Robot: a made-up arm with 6 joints.
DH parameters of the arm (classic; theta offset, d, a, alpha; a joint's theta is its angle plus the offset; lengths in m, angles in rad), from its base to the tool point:
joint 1: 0 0.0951 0 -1.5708
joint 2: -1.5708 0 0.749 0
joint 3: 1.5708 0.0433 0 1.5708
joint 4: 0 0.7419 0 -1.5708
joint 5: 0 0 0 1.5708
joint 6: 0 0.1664 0 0
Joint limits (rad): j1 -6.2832..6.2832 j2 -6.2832..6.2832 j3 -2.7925..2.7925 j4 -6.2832..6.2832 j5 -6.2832..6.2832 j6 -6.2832..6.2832
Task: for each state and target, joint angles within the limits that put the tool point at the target. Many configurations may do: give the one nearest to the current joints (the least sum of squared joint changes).
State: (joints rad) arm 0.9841 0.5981 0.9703 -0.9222 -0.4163 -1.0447
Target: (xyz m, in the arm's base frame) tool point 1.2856 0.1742 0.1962
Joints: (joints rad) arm 0.0712 0.7517 1.3699 -0.9179 -0.2992 -1.0447
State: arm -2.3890 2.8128 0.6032 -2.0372 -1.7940 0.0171
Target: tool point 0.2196 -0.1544 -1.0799
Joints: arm -2.9640 2.7204 1.1225 -1.9637 -1.8571 0.0171
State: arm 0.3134 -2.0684 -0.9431 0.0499 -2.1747 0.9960
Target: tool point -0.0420 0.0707 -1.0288
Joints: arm 0.2304 -2.4962 -1.1157 -0.2436 -2.0755 0.9960
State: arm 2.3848 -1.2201 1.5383 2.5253 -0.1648 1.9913
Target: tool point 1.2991 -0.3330 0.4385
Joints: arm 2.9118 -1.9667 1.1452 2.5108 -0.1523 1.9913
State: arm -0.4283 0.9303 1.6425 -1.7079 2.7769 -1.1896
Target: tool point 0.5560 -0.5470 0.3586
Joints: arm -0.7557 0.4853 1.8447 -1.6839 2.7695 -1.1896
